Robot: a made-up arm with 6 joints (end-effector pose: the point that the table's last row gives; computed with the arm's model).
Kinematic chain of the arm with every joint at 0, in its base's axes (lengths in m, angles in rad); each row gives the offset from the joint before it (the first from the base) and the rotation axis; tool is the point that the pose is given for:
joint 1: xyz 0 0 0.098 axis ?
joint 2: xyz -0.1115 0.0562 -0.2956 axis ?
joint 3: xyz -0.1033 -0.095 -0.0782 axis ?
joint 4: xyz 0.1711 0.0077 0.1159 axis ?
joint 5: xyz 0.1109 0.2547 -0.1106 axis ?
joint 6: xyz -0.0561 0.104 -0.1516 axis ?
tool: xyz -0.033 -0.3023 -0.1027
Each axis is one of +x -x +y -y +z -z.
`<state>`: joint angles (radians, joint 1 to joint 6).
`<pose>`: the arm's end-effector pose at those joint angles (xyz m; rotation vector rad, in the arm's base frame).
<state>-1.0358 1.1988 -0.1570 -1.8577 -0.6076 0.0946</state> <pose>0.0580 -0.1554 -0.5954 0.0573 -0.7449 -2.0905</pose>
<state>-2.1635 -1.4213 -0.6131 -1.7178 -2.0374 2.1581</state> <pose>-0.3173 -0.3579 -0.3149 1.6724 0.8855 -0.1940</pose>
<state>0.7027 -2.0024 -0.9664 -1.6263 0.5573 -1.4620</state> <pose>-0.1475 0.2013 -0.3121 0.0468 0.5842 -1.6127</pose>
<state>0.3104 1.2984 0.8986 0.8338 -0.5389 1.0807</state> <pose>0.3249 0.1797 -0.4953 0.1511 -1.7081 0.3298</pose>
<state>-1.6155 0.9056 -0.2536 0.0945 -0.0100 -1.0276</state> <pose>-0.0798 -0.1138 -0.4257 -1.1667 0.7689 2.2601</pose>
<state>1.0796 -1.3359 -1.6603 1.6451 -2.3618 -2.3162</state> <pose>-0.3789 -0.2090 -0.2938 -0.0823 -2.5106 -0.0125</pose>
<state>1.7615 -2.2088 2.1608 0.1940 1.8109 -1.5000</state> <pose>0.0501 0.1472 -0.5634 0.0470 -1.5968 -1.2867</pose>
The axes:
joint 1: -z
joint 2: +z
joint 3: -x
joint 4: -z
joint 5: -x
joint 6: -y

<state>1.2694 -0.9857 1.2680 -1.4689 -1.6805 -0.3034</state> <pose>0.1180 0.6180 -0.3755 1.9624 0.5275 -1.3525</pose>
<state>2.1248 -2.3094 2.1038 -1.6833 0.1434 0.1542</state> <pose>0.3910 0.1903 -0.2001 2.3261 0.2678 -1.5511</pose>
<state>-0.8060 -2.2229 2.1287 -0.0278 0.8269 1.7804</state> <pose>-0.1487 -0.2789 -0.3087 -1.2099 0.8289 1.2992</pose>
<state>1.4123 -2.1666 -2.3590 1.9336 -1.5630 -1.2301</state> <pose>-0.4301 0.2230 -0.1998 0.1522 2.4079 -1.1566</pose>
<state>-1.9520 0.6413 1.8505 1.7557 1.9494 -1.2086</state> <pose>-0.3003 -0.1066 -0.3694 0.1379 -0.1702 -0.9323</pose>
